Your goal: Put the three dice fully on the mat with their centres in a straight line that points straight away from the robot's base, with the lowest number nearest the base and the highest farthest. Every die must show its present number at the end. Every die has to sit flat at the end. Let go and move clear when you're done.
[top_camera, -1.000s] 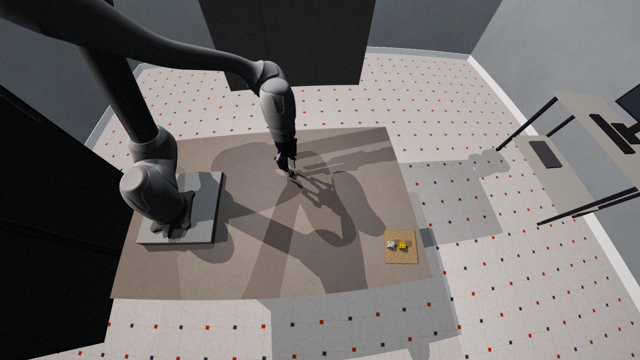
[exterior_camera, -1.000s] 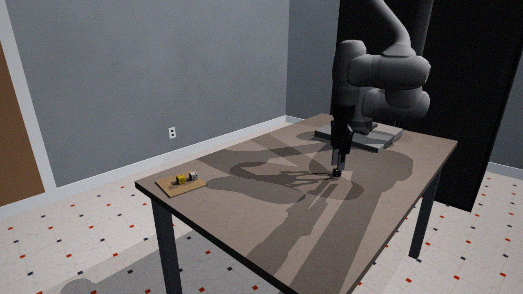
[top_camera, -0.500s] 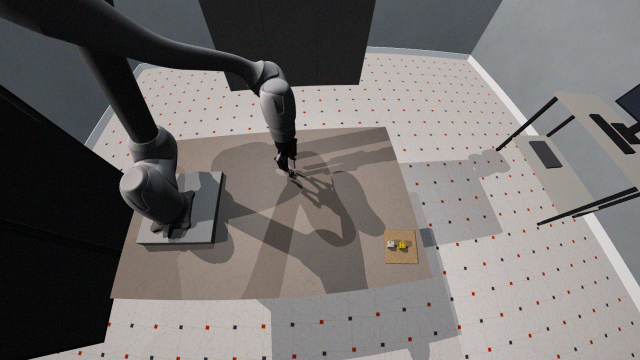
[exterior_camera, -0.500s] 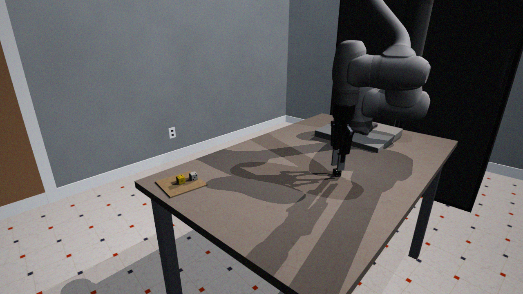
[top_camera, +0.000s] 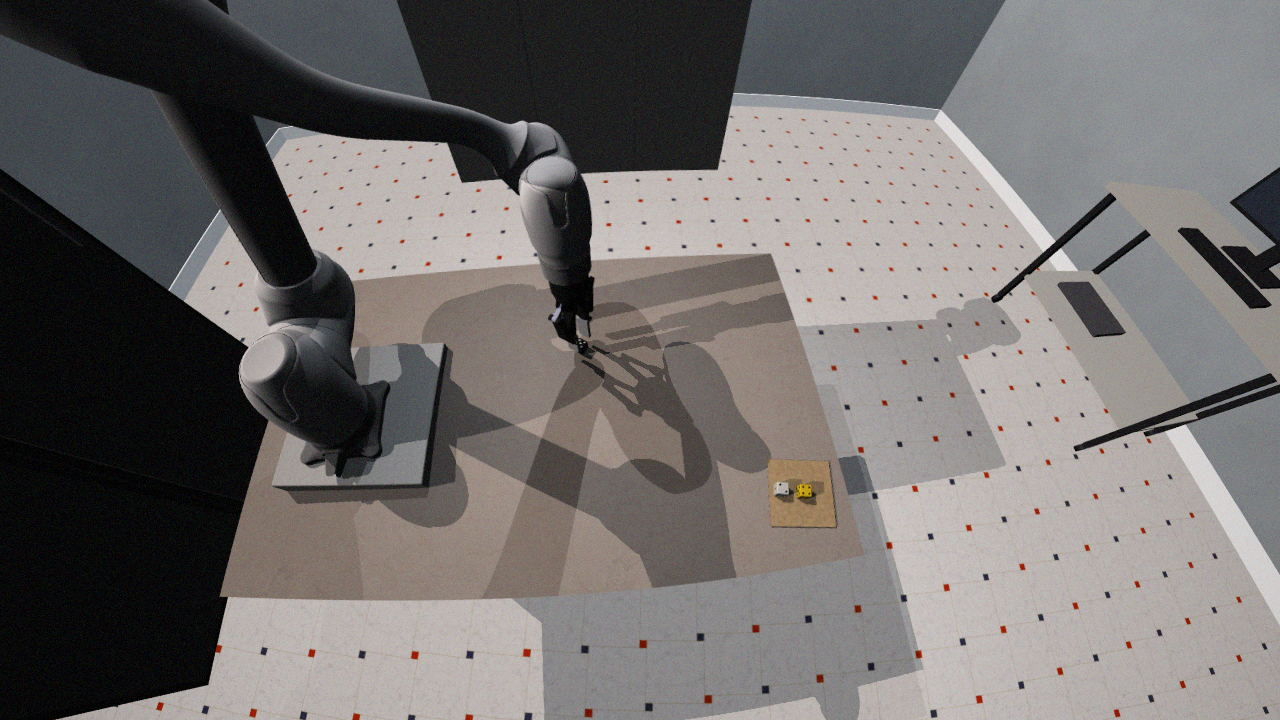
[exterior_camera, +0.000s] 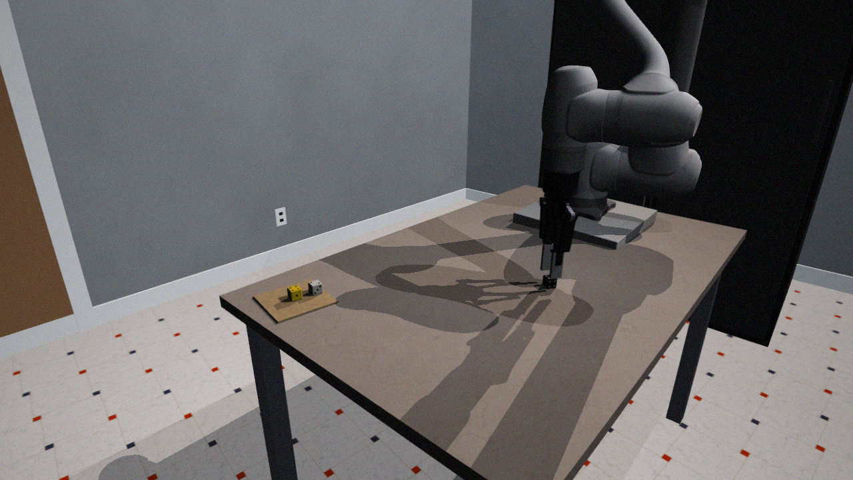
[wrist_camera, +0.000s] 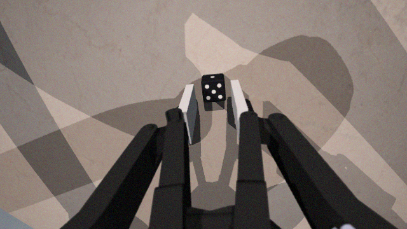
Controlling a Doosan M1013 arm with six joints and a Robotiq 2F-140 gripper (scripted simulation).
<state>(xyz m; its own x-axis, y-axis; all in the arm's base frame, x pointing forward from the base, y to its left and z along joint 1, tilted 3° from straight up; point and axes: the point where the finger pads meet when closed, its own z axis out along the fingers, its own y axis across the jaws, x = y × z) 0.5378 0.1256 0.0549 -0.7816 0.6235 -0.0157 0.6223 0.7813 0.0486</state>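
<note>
The black die is 5 cm below my hand. Also, from my hand: tan mat: 41 cm ahead, 42 cm to the right, 6 cm below; then yellow die: 41 cm ahead, 42 cm to the right, 5 cm below; then grey die: 36 cm ahead, 41 cm to the right, 5 cm below.
</note>
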